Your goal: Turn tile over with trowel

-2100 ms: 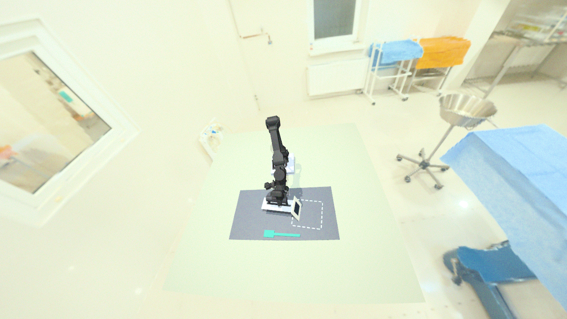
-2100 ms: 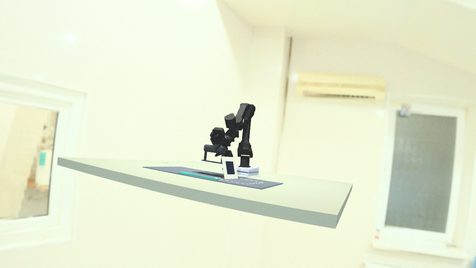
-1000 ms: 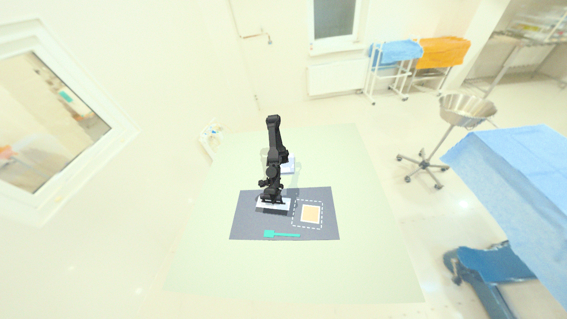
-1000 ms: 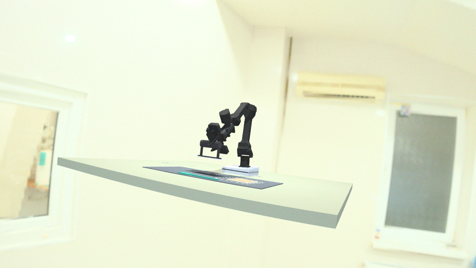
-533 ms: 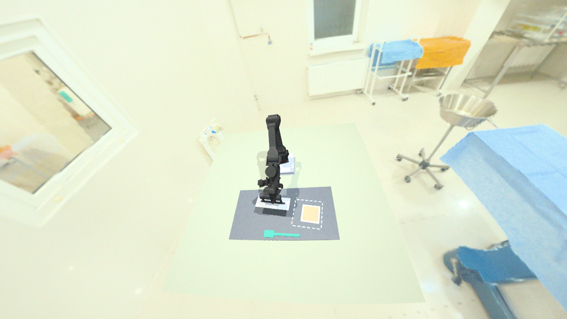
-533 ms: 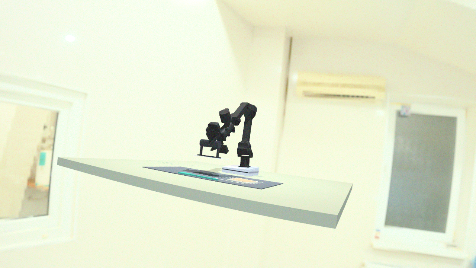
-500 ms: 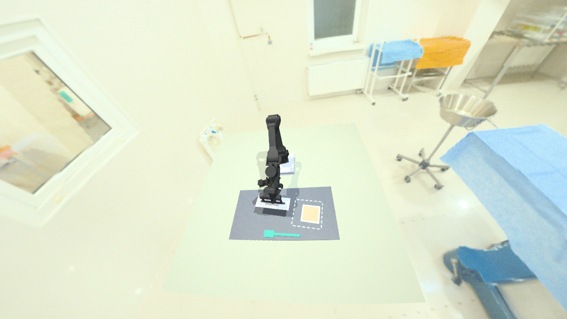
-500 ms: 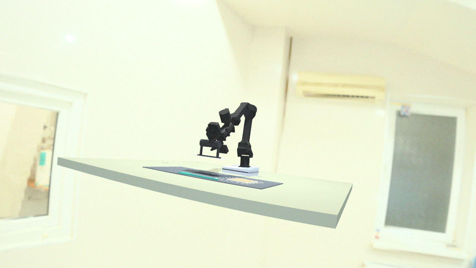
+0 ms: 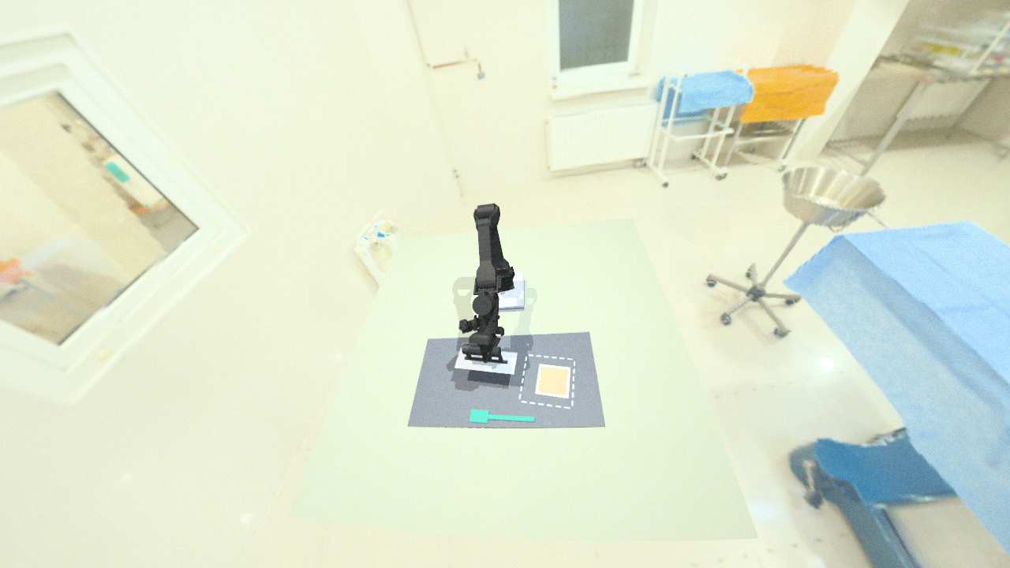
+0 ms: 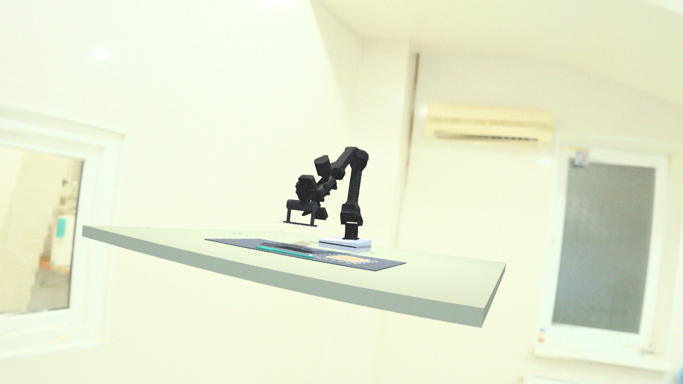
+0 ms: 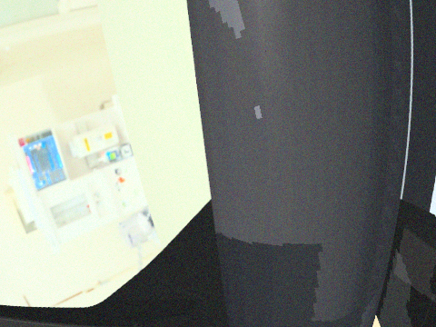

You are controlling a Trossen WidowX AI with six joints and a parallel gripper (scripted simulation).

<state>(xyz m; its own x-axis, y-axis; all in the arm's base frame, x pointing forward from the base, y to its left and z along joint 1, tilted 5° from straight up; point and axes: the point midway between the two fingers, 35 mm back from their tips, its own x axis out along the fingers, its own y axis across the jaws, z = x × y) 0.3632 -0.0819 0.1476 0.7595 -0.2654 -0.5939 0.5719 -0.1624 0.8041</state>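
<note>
The trowel lies 2 cm behind my gripper tip, 1 cm to the left of it and 1 cm below it. The rest, counted from my gripper tip: grey mat 16 cm below, 3 cm to the left; white tile 20 cm to the left, 13 cm below, 4 cm ahead; teal flat tool 13 cm below, 13 cm ahead, 1 cm to the right.
</note>
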